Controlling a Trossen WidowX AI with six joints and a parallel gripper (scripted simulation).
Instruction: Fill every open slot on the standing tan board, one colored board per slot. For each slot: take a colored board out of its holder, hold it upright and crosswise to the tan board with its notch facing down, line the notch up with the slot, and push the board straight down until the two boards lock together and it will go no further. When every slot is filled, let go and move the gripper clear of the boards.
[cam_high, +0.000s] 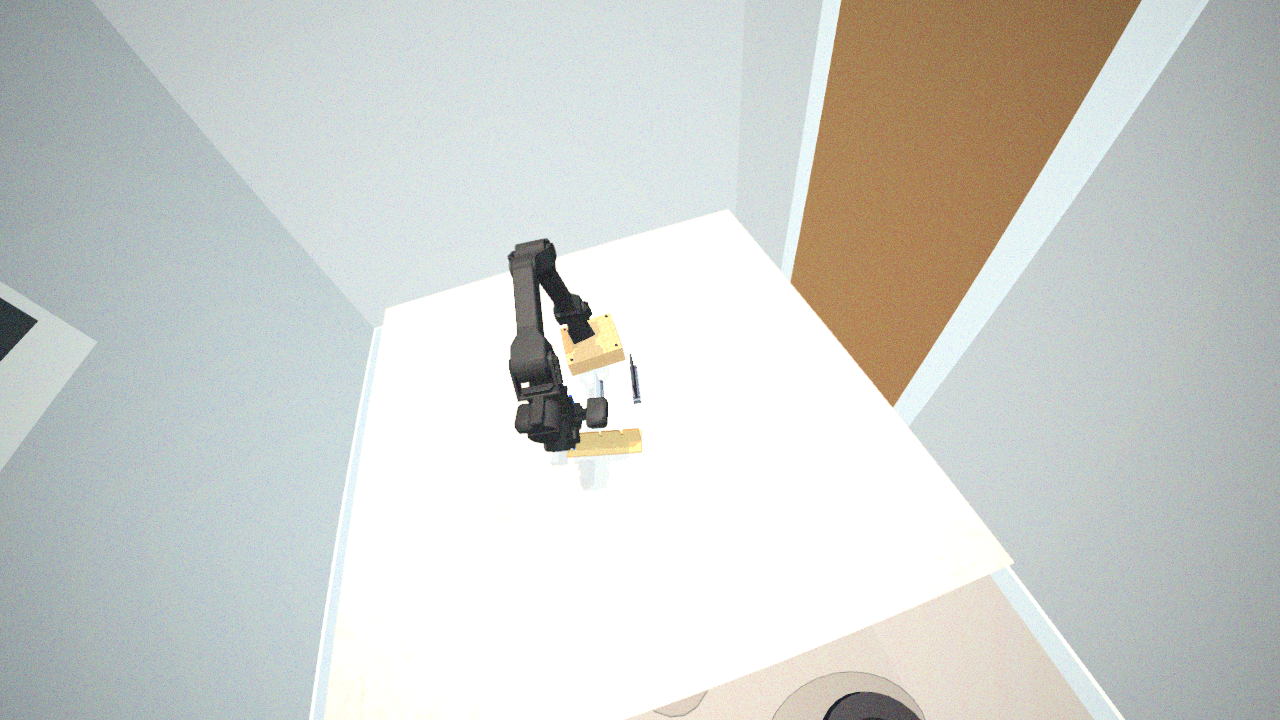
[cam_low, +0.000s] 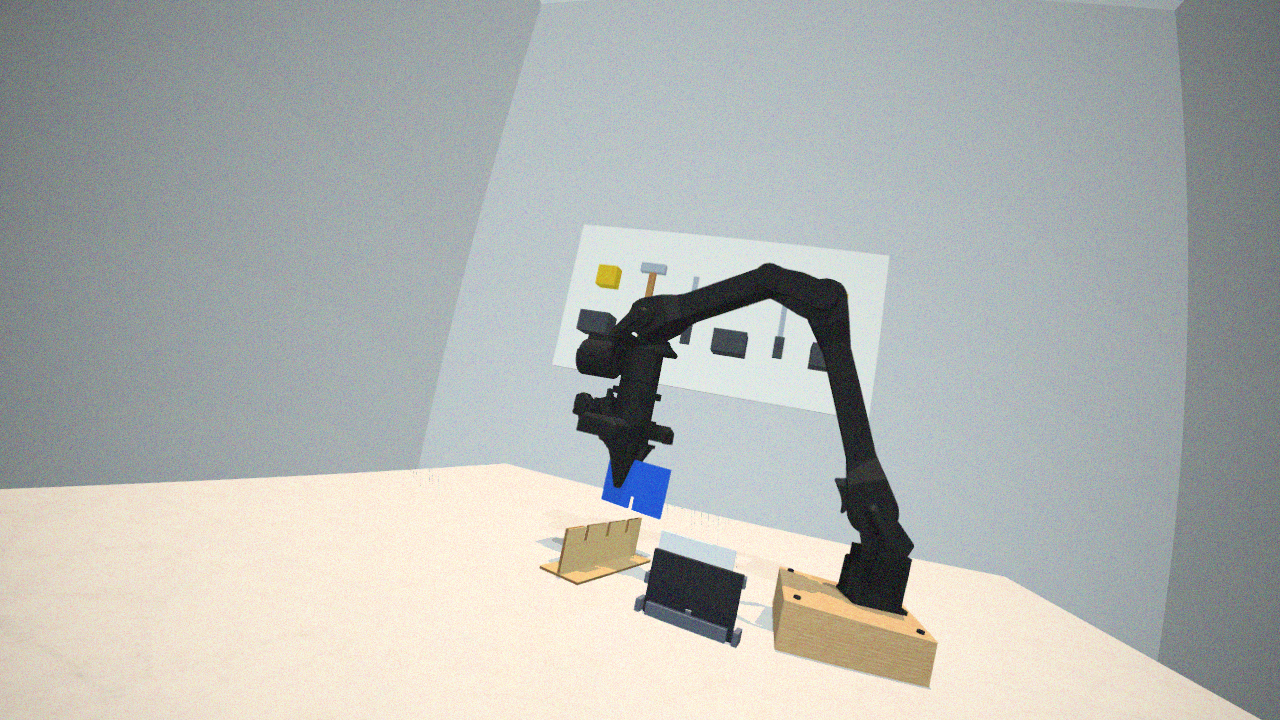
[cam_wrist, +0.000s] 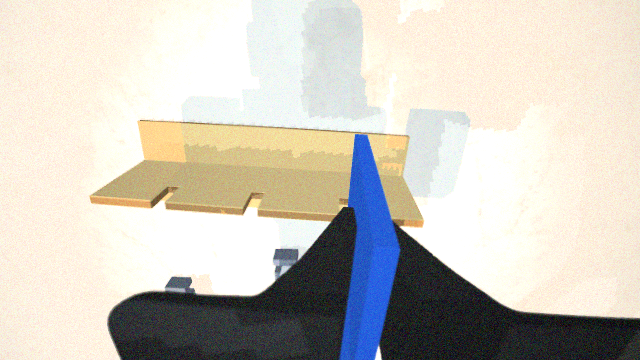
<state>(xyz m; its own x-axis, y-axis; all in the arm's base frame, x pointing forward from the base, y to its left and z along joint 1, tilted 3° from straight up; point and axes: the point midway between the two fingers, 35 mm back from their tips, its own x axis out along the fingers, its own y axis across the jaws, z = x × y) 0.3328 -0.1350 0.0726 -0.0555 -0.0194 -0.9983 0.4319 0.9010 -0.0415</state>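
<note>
The blue board is 2 cm behind my gripper tip and 1 cm to the left of it. Also, from my gripper tip: tan board (7 cm below, 6 cm to the left); then black board (20 cm to the left, 12 cm behind, 7 cm below).
</note>
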